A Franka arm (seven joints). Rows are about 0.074 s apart.
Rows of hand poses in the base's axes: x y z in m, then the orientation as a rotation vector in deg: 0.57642 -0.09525 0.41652 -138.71 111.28 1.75; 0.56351 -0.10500 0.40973 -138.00 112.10 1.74; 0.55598 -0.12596 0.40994 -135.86 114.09 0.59; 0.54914 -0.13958 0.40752 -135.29 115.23 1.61; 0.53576 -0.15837 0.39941 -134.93 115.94 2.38; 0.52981 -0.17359 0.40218 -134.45 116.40 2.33; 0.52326 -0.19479 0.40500 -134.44 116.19 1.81
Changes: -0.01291 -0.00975 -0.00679 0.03 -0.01 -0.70; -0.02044 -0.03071 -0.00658 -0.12 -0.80 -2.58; -0.02728 -0.04433 -0.00900 0.05 -0.08 -3.37; -0.04066 -0.06312 -0.01711 0.21 0.44 -3.86; -0.04661 -0.07834 -0.01434 0.24 0.39 -4.28; -0.05316 -0.09954 -0.01152 0.15 0.03 -4.19
